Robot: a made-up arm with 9 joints. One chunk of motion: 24 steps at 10 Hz.
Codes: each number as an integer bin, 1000 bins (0 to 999) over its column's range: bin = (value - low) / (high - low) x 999, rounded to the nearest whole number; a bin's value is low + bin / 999 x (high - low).
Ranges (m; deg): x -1.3..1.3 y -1.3..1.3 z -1.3..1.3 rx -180..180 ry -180..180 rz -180..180
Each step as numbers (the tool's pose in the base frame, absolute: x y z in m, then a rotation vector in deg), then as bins.
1 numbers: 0.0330 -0.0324 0.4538 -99.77 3.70 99.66
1 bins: 512 487 674 223 510 776
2 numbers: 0.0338 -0.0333 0.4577 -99.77 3.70 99.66
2 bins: 512 487 675 223 510 776
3 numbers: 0.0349 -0.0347 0.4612 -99.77 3.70 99.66
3 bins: 513 486 677 223 510 776
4 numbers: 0.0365 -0.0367 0.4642 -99.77 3.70 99.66
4 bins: 514 485 678 223 510 776
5 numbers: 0.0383 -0.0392 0.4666 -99.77 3.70 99.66
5 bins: 514 484 679 223 510 776
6 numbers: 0.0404 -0.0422 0.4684 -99.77 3.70 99.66
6 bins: 515 483 679 223 510 776
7 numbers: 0.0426 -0.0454 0.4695 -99.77 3.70 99.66
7 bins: 516 482 680 223 510 776
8 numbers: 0.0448 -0.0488 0.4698 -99.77 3.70 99.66
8 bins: 517 481 680 223 510 776
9 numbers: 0.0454 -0.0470 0.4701 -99.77 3.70 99.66
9 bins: 517 481 680 223 510 776
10 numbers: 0.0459 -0.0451 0.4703 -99.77 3.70 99.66
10 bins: 517 482 680 223 510 776
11 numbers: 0.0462 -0.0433 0.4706 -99.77 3.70 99.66
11 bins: 517 483 680 223 510 776
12 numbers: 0.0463 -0.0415 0.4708 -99.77 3.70 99.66
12 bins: 517 484 680 223 510 776
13 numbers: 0.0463 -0.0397 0.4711 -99.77 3.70 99.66
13 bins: 517 484 681 223 510 776
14 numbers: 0.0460 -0.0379 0.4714 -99.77 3.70 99.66
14 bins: 517 485 681 223 510 776
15 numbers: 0.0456 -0.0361 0.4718 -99.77 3.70 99.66
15 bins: 517 486 681 223 510 776
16 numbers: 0.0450 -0.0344 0.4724 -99.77 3.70 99.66
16 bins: 517 486 681 223 510 776
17 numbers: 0.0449 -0.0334 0.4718 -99.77 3.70 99.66
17 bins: 517 487 681 223 510 776
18 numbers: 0.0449 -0.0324 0.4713 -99.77 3.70 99.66
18 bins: 517 487 681 223 510 776
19 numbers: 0.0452 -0.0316 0.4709 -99.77 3.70 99.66
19 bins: 517 487 680 223 510 776
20 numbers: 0.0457 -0.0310 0.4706 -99.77 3.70 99.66
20 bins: 517 488 680 223 510 776
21 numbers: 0.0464 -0.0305 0.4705 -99.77 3.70 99.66
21 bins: 517 488 680 223 510 776
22 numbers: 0.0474 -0.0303 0.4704 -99.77 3.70 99.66
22 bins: 518 488 680 223 510 776
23 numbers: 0.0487 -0.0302 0.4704 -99.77 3.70 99.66
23 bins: 518 488 680 223 510 776
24 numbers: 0.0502 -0.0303 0.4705 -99.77 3.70 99.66
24 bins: 519 488 680 223 510 776
